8 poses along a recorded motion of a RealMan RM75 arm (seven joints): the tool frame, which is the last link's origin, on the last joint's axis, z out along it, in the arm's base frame.
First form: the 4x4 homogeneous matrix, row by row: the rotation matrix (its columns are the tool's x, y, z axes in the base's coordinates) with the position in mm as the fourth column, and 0 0 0 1 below. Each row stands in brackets.
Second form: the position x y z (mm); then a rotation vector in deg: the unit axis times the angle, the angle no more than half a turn. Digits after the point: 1 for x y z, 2 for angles.
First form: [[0.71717 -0.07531 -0.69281 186.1], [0.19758 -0.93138 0.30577 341.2], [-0.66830 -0.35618 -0.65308 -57.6], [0 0 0 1]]
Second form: 186.1 341.2 -57.6 -146.92 -5.44 60.57
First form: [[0.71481 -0.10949 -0.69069 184.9], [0.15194 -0.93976 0.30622 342.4], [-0.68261 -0.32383 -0.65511 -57.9], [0 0 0 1]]
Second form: 184.9 342.4 -57.9 -147.82 -1.90 61.34
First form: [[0.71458 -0.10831 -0.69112 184.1], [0.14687 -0.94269 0.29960 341.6], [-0.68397 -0.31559 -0.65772 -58.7], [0 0 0 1]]
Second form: 184.1 341.6 -58.7 -148.29 -1.72 61.51
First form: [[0.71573 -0.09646 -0.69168 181.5], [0.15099 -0.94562 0.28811 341.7], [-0.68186 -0.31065 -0.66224 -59.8], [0 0 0 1]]
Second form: 181.5 341.7 -59.8 -148.87 -2.44 61.52
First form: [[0.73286 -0.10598 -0.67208 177.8], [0.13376 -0.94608 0.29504 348.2], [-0.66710 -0.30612 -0.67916 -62.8], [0 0 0 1]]
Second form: 177.8 348.2 -62.8 -149.65 -1.24 59.68
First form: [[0.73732 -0.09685 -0.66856 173.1], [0.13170 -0.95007 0.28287 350.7], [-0.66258 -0.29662 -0.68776 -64.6], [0 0 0 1]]
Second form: 173.1 350.7 -64.6 -150.56 -1.55 59.38
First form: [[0.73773 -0.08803 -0.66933 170.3], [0.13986 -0.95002 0.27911 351.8], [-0.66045 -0.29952 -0.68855 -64.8], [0 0 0 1]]
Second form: 170.3 351.8 -64.8 -150.61 -2.31 59.32
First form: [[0.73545 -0.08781 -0.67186 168.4], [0.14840 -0.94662 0.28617 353.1], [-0.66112 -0.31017 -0.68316 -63.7], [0 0 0 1]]
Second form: 168.4 353.1 -63.7 -149.93 -2.70 59.39
